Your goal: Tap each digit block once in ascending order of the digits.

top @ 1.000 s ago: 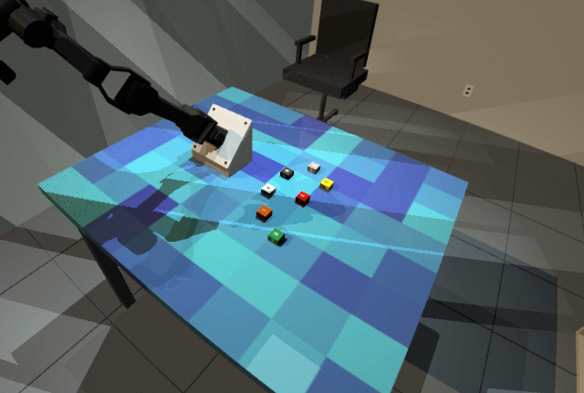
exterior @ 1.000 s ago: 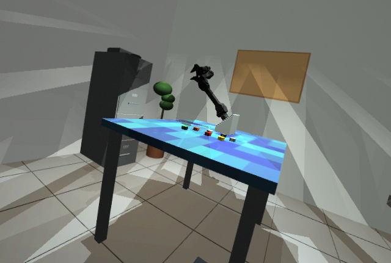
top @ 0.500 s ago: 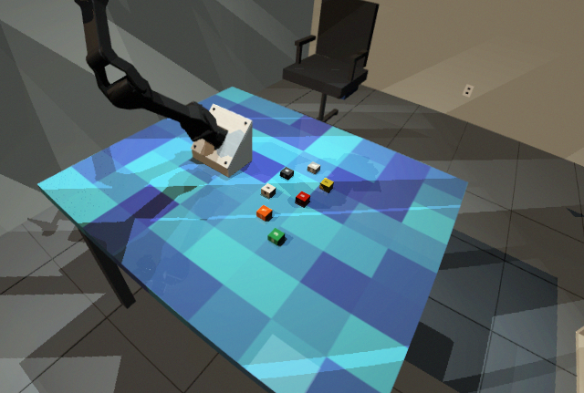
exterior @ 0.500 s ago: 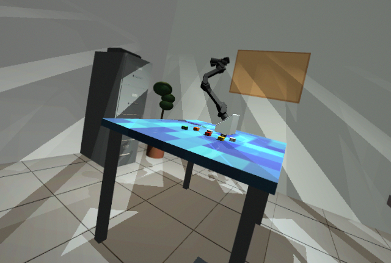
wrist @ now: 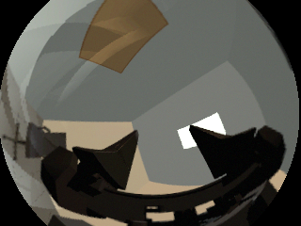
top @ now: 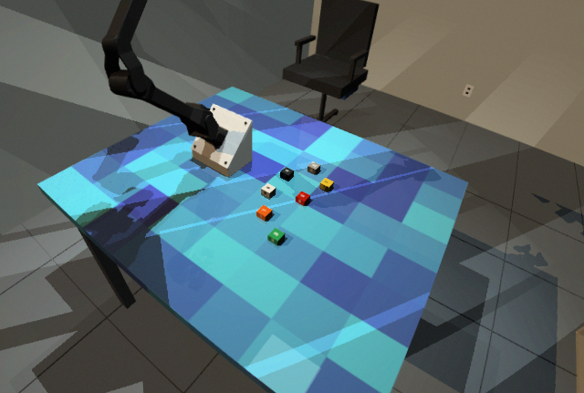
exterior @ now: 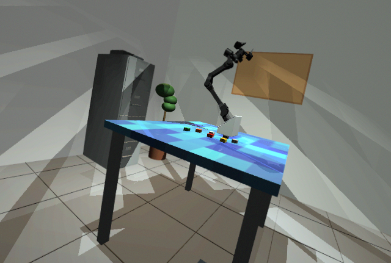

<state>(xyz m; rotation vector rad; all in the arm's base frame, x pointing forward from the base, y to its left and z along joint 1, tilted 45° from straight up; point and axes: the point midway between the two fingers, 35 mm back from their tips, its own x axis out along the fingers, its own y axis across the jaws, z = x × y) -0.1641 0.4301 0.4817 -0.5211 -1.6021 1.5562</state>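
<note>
Right now the red block is 760 mm below my gripper tip, 510 mm ahead of it and 40 mm to the left of it. The rest, counted from my gripper tip: black block 760 mm below, 400 mm ahead, 100 mm to the left; then white block 760 mm below, 410 mm ahead; then orange block 760 mm below, 460 mm ahead, 80 mm to the right.
</note>
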